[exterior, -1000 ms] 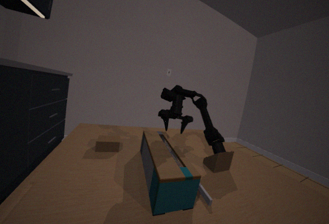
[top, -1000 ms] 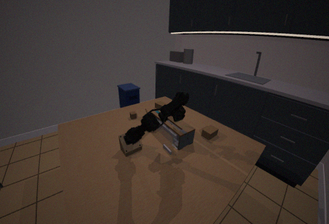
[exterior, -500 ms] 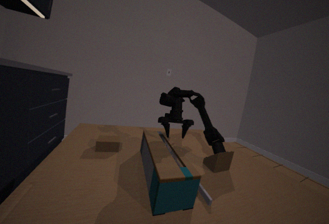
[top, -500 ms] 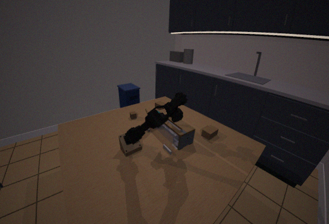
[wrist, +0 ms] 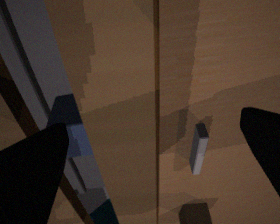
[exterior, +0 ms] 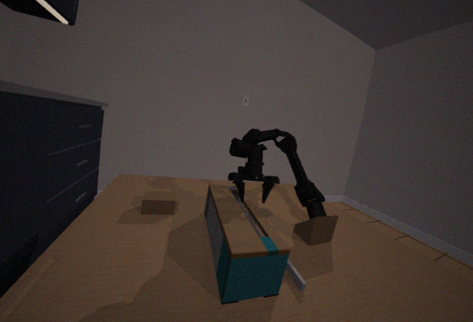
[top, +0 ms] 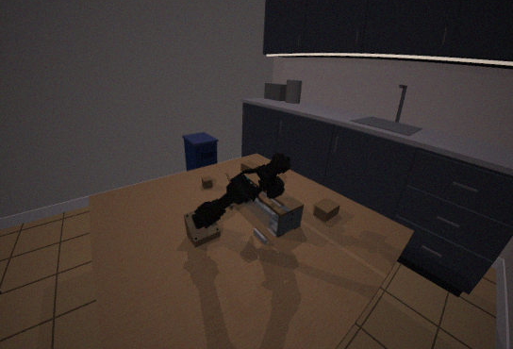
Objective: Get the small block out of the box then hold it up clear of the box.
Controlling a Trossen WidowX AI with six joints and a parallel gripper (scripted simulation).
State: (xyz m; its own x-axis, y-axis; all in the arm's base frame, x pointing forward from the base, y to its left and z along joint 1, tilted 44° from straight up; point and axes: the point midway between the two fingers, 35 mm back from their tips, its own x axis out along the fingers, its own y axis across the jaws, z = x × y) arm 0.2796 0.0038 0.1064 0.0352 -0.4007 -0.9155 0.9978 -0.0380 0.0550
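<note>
Right now the long box is 3 cm ahead of my gripper tip, 3 cm to the left of it and 7 cm below it. Round my gripper tip: blue block: 5 cm ahead, 4 cm to the left, 4 cm below.
</note>
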